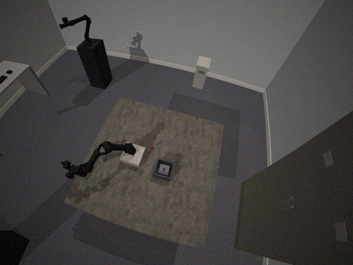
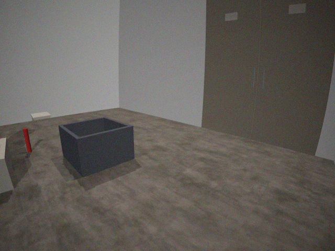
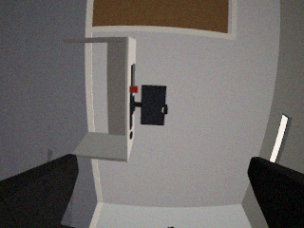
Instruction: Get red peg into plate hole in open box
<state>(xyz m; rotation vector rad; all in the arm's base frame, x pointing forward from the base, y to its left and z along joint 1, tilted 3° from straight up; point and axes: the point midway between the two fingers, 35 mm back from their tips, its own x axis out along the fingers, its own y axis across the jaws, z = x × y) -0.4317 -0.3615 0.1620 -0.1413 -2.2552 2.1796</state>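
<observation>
Now: gripper tip 63 cm short of the red peg, 47 cm to the right of it and 22 cm above it. Also, from my gripper tip: pale plate: 80 cm ahead, 28 cm to the left, 22 cm below; dark blue box: 80 cm ahead, 28 cm to the left, 24 cm below.
</observation>
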